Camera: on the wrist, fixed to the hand. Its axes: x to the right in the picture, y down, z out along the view.
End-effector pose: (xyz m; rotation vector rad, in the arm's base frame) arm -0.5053 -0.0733 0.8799 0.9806 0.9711 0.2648
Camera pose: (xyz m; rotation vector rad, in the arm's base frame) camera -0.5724 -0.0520 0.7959 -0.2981 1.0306 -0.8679
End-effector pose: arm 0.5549 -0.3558 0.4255 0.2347 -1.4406 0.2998
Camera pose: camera 0.6573 -0.3923 0.4394 0.9018 -1.2349 -1.3369
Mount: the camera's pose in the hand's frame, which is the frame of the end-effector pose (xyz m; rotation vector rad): 0.0222 -0.0695 -0.0818 -0.4832 -0.3252 -1.5098
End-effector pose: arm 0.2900 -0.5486 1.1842 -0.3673 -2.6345 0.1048
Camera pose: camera 0.2926 -0.6085 1.2760 1.5838 -2.4702 -0.9989
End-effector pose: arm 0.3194 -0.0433 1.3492 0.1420 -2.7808 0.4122
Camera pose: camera 0.3333 -0.0863 1.4491 2.0304 -2.0772 -0.6824
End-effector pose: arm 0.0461 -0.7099 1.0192 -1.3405 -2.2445 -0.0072
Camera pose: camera 0.0158 -0.7486 1.1172 -0.4914 2.8745 0.8679
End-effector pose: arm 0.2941 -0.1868 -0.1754 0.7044 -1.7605 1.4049
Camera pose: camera 0.3555 -0.1234 -0.1103 1.5197 -1.0784 -0.1546
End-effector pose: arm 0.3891 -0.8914 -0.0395 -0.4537 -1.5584 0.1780
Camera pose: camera 0.4581 -0.9593 0.0119 0.4936 -1.8717 -1.3484
